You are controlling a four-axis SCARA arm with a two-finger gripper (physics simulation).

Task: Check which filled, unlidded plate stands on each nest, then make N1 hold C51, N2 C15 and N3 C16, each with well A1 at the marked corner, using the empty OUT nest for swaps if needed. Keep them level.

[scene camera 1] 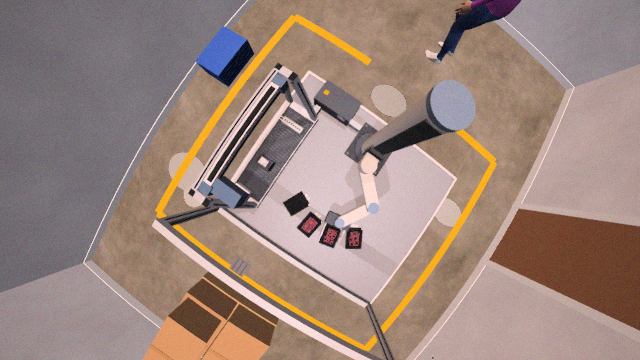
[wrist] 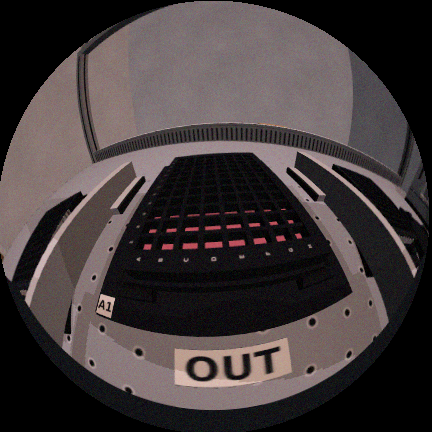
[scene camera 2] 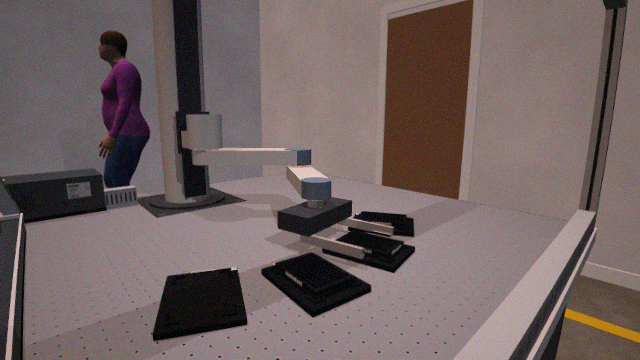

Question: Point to an OUT label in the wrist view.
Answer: At 233,366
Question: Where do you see an OUT nest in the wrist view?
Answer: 220,313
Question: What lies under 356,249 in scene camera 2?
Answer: My gripper.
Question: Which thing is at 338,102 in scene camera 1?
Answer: A grey box.
